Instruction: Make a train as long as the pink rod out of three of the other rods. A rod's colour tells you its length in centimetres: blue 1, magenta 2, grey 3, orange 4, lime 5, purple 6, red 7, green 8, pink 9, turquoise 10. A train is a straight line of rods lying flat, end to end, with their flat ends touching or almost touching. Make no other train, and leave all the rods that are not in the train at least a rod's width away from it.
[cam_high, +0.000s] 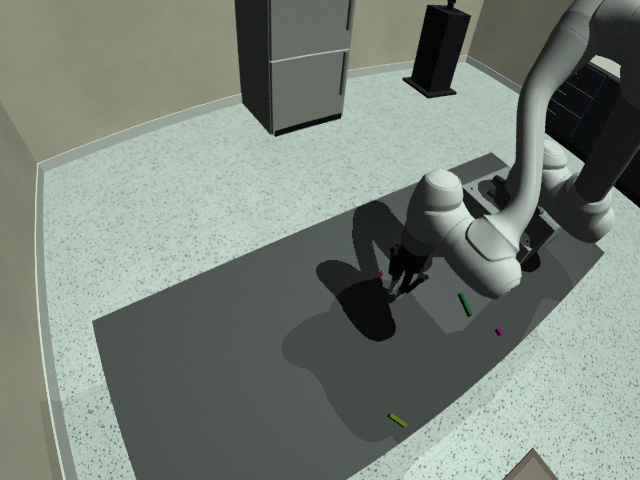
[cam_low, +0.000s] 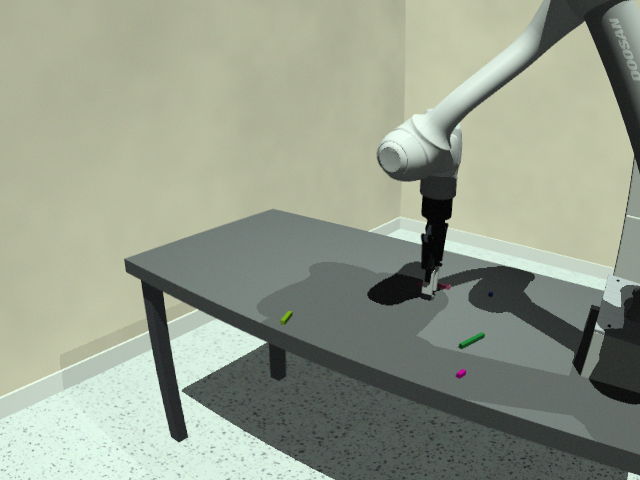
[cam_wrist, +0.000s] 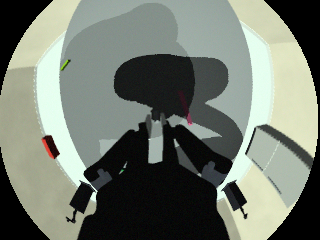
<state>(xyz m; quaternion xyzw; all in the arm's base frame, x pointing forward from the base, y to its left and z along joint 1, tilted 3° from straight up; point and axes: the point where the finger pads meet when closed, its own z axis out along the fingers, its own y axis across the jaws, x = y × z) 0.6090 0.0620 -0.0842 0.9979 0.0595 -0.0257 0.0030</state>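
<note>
Right now the grey rod is 5 cm below my hand. Round my hand: blue rod: 13 cm behind, 12 cm to the right, 5 cm below; pink rod: 7 cm to the right, 5 cm below, 2 cm ahead; green rod: 19 cm behind, 14 cm to the left, 5 cm below.
</note>
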